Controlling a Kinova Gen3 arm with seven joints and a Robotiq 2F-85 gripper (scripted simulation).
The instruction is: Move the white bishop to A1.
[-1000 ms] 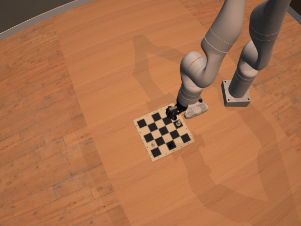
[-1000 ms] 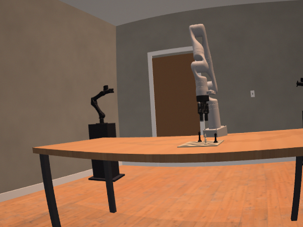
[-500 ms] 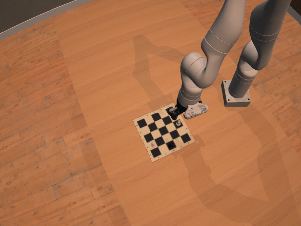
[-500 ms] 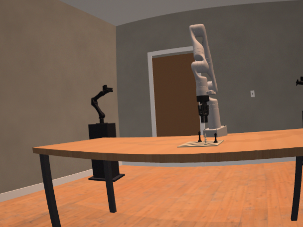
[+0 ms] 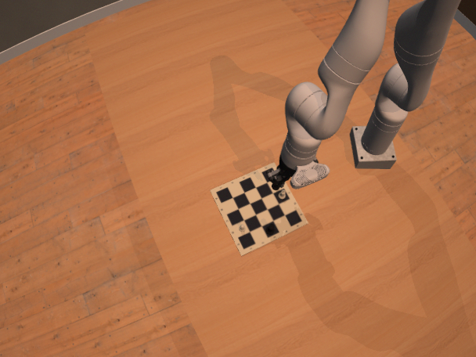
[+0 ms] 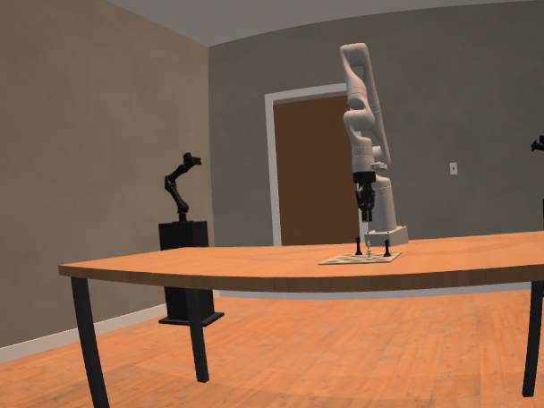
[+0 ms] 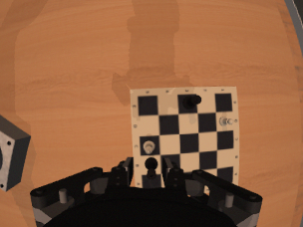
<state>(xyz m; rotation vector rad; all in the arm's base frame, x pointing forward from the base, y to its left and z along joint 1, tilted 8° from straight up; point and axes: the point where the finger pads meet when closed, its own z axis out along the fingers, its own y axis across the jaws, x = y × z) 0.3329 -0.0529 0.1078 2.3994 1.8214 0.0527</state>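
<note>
Right now my hand is 8 cm short of the chessboard, 1 cm to the left of it and 12 cm above it. Also, from my hand: white piece 16 cm ahead, 1 cm to the left, 11 cm below.
</note>
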